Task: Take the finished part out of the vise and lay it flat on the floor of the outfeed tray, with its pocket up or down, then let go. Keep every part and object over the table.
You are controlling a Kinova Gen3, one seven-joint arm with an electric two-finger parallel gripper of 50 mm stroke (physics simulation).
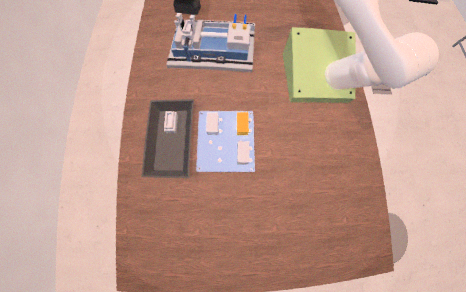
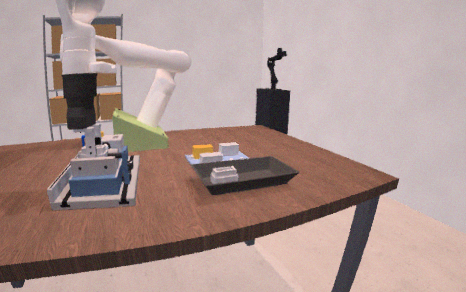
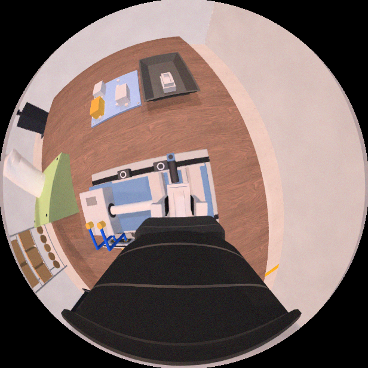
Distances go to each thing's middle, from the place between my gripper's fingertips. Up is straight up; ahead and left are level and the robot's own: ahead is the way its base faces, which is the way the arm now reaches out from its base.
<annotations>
Now: hand 90 mm past the light blue plate (image 1: 208, 154), 370 mm to the right of it and 90 mm above it.
</annotations>
